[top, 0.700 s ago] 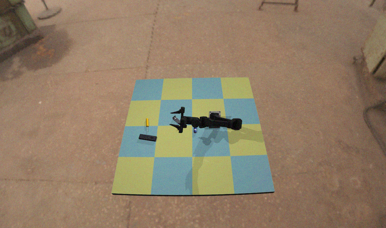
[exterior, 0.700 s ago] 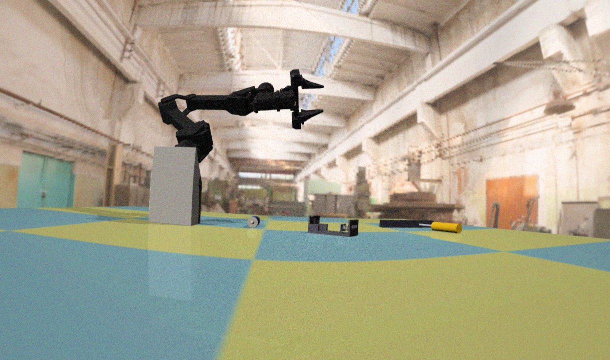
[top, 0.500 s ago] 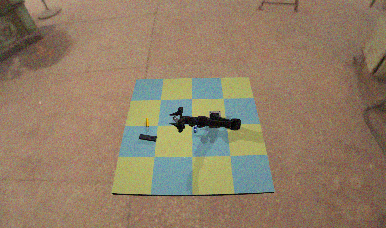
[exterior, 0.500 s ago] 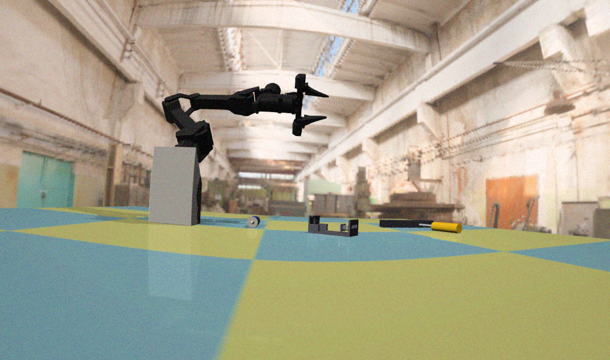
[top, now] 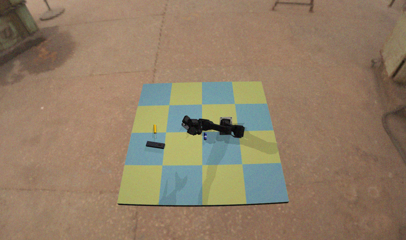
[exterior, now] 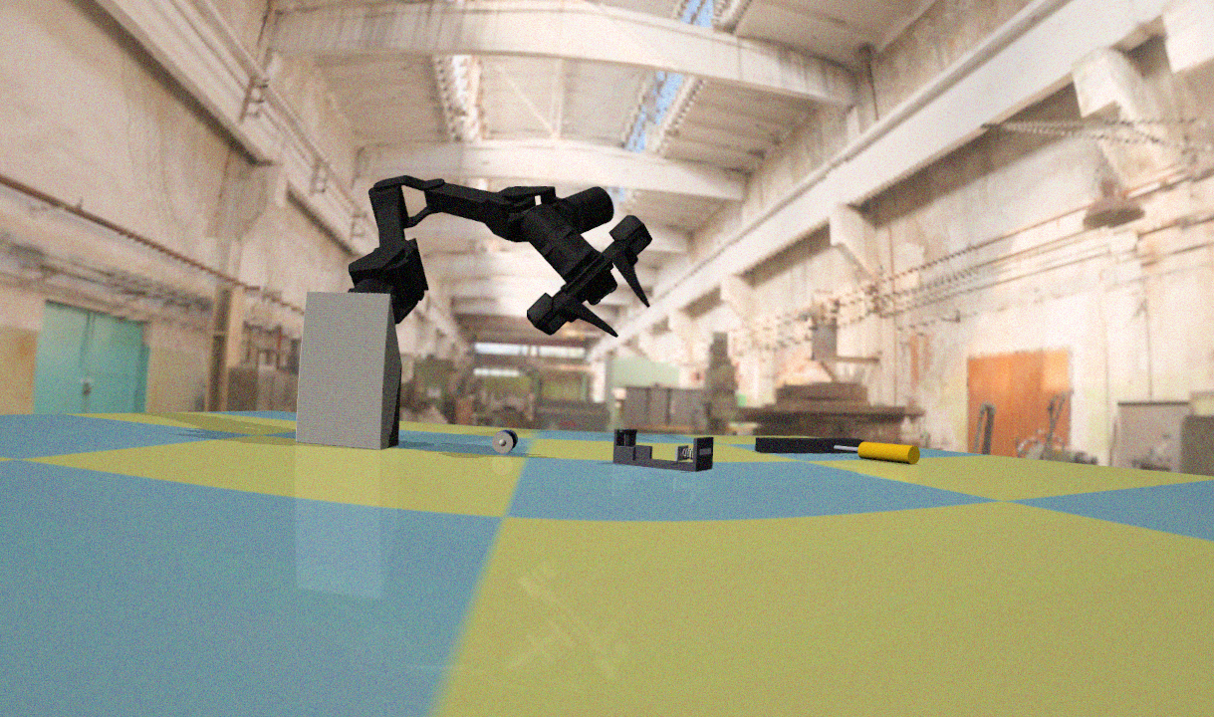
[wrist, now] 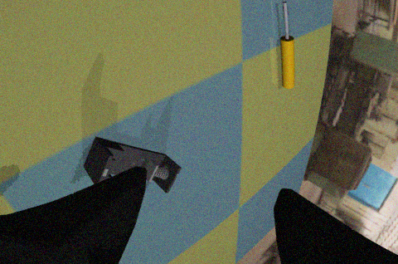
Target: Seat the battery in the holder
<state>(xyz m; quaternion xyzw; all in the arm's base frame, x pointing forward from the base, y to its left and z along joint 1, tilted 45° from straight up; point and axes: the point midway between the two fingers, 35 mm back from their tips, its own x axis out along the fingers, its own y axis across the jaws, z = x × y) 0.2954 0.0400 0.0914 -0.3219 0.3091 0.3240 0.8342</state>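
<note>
The battery is 150 mm behind my gripper tip, 20 mm to the right of it and 150 mm below it. The rest, counted from my gripper tip: yellow-handled screwdriver: 310 mm ahead, 30 mm to the right, 150 mm below.
</note>
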